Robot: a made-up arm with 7 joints. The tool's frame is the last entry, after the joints.
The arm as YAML. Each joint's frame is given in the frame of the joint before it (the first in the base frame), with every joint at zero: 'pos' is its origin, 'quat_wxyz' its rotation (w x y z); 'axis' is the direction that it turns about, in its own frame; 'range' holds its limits. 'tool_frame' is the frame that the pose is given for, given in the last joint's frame.
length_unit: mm
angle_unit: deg
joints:
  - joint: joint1
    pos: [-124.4, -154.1, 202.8]
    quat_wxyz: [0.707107, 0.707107, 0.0, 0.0]
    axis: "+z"
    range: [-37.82, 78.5]
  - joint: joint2
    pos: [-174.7, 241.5, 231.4]
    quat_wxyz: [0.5, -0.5, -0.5, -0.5]
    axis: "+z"
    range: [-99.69, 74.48]
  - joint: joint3
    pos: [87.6, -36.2, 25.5]
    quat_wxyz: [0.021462, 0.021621, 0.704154, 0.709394]
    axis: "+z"
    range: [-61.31, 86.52]
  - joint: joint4
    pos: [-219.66, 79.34, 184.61]
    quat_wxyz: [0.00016, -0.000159, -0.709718, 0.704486]
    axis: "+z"
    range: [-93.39, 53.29]
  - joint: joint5
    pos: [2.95, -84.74, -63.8]
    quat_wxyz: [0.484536, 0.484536, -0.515, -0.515]
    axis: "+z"
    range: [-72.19, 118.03]
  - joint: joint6
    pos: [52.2, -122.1, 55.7]
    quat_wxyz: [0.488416, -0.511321, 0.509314, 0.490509]
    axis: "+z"
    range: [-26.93, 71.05]
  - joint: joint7
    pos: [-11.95, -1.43, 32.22]
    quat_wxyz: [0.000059, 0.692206, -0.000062, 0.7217]
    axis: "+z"
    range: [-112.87, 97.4]
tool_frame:
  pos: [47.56, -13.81, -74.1]
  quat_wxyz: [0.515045, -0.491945, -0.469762, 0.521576]
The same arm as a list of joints. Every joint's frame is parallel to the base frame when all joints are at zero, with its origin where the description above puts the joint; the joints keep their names.
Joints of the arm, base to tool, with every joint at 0 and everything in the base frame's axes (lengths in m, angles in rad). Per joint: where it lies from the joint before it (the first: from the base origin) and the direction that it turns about. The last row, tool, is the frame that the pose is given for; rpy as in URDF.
joint1: axis -y xyz -0.1244 -0.1541 0.2028
joint2: axis +z xyz -0.1747 -0.2314 0.2415
joint3: axis 0.998116 -0.060901 0.0074 xyz -0.0362 -0.0876 0.0255
joint4: axis -z xyz 0.1703 -0.2305 0.0806
joint5: axis +y xyz 0.0844 -0.0081 0.0638
joint6: axis -0.0041 -0.041701 -0.999122 xyz 0.0522 0.0557 0.1221
joint7: axis -y xyz 0.0013 0.0106 -0.0327
tool: xyz -0.0140 0.0741 -0.0475 rpy 0.0753 0.0187 0.0293
Joint limits (rad, base to tool): -0.6601..1.3701 -1.7399..1.2999 -1.0701..1.5101 -1.6300..0.9301 -1.2600..2.0600 -0.4700..1.2401 -1.9700..1.7000

